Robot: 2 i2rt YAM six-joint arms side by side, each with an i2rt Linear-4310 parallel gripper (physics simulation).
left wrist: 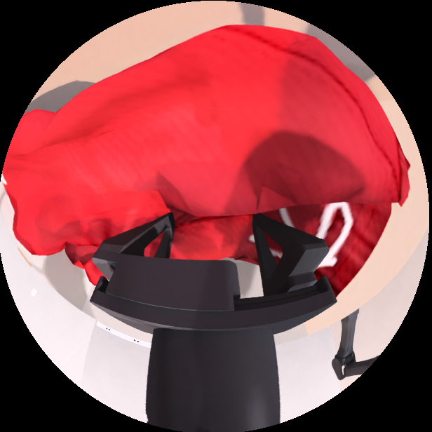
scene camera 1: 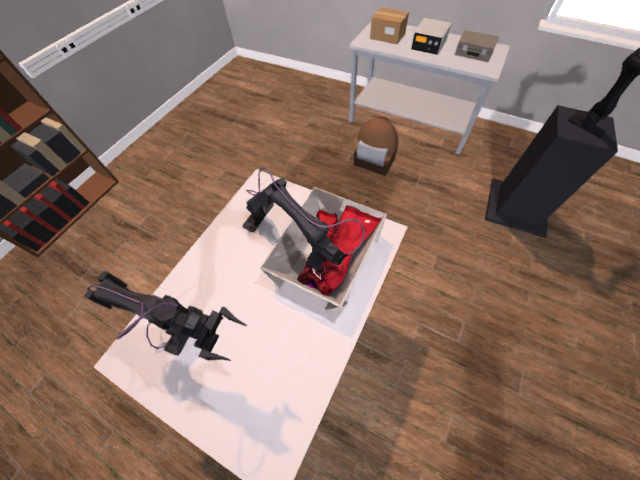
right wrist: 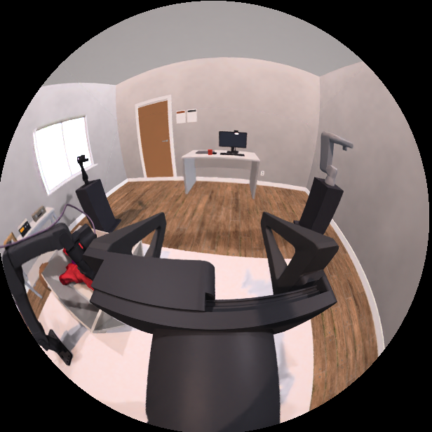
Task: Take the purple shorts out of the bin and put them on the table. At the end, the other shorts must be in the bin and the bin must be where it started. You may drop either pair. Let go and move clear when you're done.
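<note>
The grey bin (scene camera 1: 293, 252) (right wrist: 75, 306) stands on the white table (scene camera 1: 289, 372). Red shorts (scene camera 1: 354, 227) (left wrist: 225, 100) (right wrist: 75, 275) lie bunched in it, a white drawstring near their lower end in scene camera 1. A small purple patch of the purple shorts (scene camera 1: 311, 284) shows at the bin's near end, beside and under the red cloth; the rest is hidden. My left gripper (left wrist: 213, 217) is partly open, pointing down into the bin, its fingertips against or very close to the red cloth. My right gripper (scene camera 1: 237, 342) (right wrist: 213, 217) is open and empty above the table, away from the bin.
My left arm (scene camera 1: 297, 214) reaches over the bin's left wall. A brown backpack-like object (scene camera 1: 378, 133) stands on the floor behind the table. A workbench (scene camera 1: 423, 100), a black pedestal (scene camera 1: 547, 170) and a bookshelf (scene camera 1: 100, 187) stand farther off.
</note>
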